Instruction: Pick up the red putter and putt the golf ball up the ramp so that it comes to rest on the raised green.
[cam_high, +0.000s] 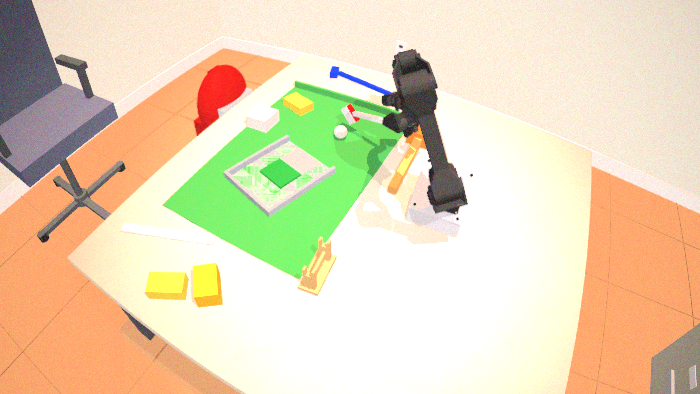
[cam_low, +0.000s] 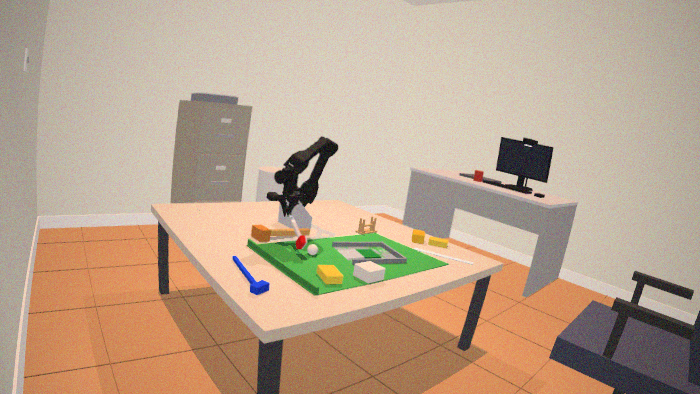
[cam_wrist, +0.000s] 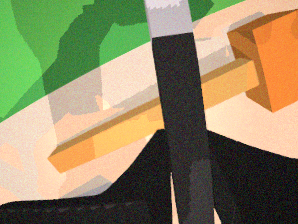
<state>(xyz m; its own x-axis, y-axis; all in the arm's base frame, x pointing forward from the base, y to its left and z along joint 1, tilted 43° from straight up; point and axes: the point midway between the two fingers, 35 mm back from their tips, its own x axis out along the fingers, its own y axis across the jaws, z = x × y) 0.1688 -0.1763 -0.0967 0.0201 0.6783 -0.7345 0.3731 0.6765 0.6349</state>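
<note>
The red putter lies 110 mm ahead of my gripper tip, 40 mm to the right of it and 10 mm below it. Round my gripper tip: tan rack: 70 mm ahead, 480 mm to the left, 60 mm below; then white golf ball: 220 mm ahead, 30 mm to the right, 70 mm below; then blue putter: 300 mm ahead, 380 mm to the right, 80 mm below.
</note>
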